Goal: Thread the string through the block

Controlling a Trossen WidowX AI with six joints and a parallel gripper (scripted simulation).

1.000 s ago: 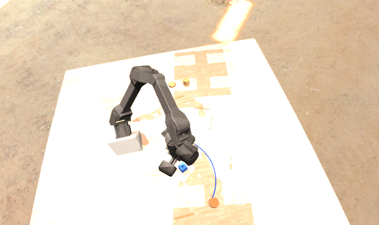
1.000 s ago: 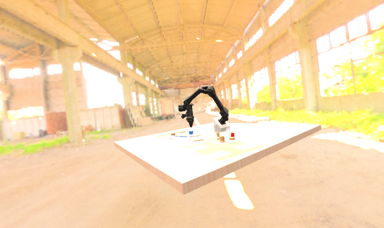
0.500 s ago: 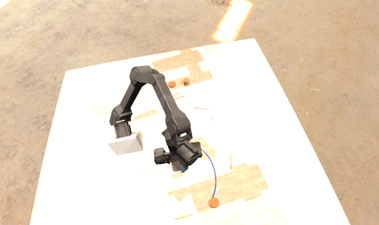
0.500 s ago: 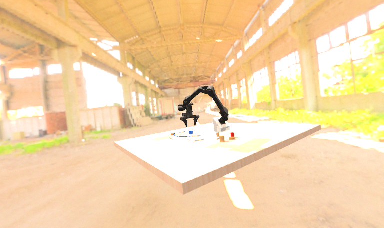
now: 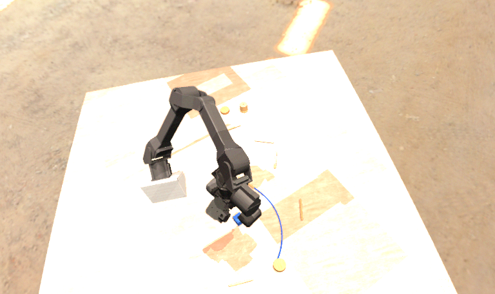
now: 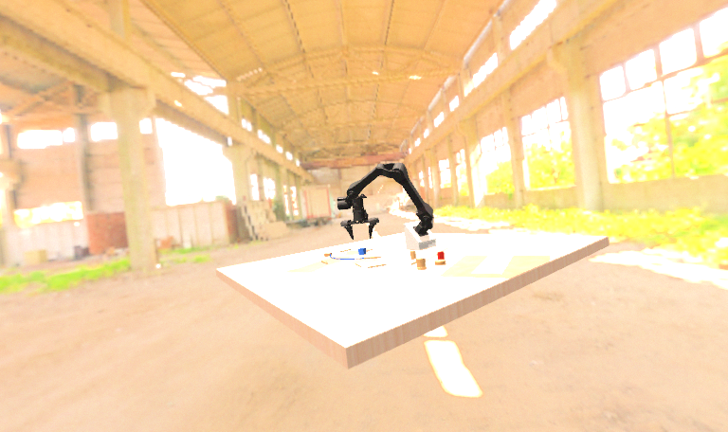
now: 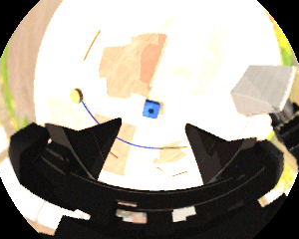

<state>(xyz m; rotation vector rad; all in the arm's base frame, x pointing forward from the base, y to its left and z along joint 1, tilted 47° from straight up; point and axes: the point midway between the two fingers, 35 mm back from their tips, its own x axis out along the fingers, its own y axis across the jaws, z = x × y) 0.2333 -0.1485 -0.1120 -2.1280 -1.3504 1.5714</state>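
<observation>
Now: the blue cube 60 mm below my gripper tip. From my gripper tip the other things lie so: round wooden button: 100 mm ahead, 180 mm to the right, 70 mm below; thin wooden stick: 60 mm ahead, 120 mm to the left, 70 mm below; red cube: 480 mm to the left, 60 mm below.
</observation>
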